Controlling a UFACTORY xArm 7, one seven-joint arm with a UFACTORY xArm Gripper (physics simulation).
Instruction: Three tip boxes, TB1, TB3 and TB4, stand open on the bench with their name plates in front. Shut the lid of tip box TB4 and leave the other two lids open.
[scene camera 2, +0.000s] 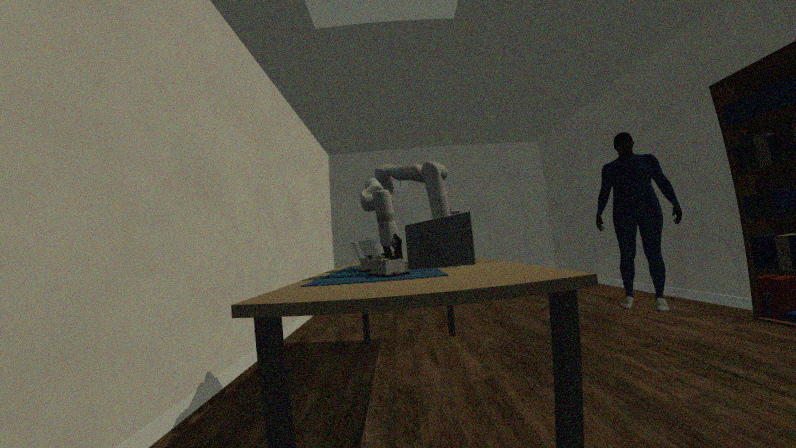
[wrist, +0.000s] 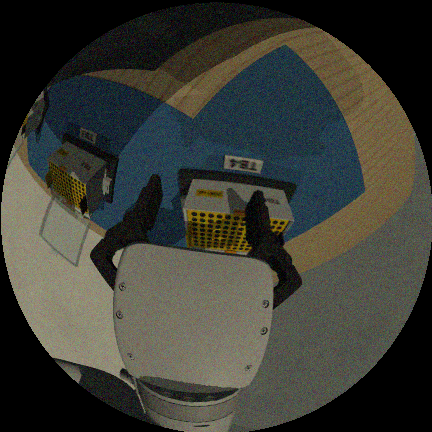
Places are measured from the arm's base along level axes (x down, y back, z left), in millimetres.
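Pixels of known places: gripper, fingertip midpoint: (wrist: 205, 190); arm's base, link origin: (scene camera 2: 442, 219).
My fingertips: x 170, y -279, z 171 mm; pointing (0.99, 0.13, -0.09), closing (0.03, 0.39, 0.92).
Note:
For each thing: its middle in the pictures, then the offset to it from my fingertips. Level surfaces: height alone.
- Tip box TB4, body centre: (wrist: 236, 213) (scene camera 2: 389, 266) dx +23, dy -26, dz +58 mm
- Tip box TB3, body centre: (wrist: 73, 172) (scene camera 2: 372, 263) dx +23, dy -95, dz -201 mm
- blue mat, surface height: dx +56 mm
- wooden table, surface height: dx +59 mm
Tip box TB4 (wrist: 200, 201), grey with yellow tip rows, stands on a dark base in the wrist view, behind its name plate (wrist: 243, 164). Its lid does not show there; the gripper body hides the box's rear edge. Tip box TB3 (wrist: 95, 162) stands to the left with its clear lid (wrist: 65, 230) open and its name plate (wrist: 88, 135) in front. Part of a third box (wrist: 35, 116) shows at the far left edge. My gripper (wrist: 205, 190) (scene camera 2: 394, 245) is open and empty. One finger overlaps TB4 in the wrist view, the other is left of it; contact cannot be told.
The boxes stand on a blue mat (wrist: 300, 125) (scene camera 2: 428, 273) on the wooden table (scene camera 2: 518, 273). A dark grey panel (scene camera 2: 440, 242) stands right of the gripper in the scene view. Pale raised lids (scene camera 2: 357, 249) show left of the gripper. A person (scene camera 2: 637, 194) stands off to the right.

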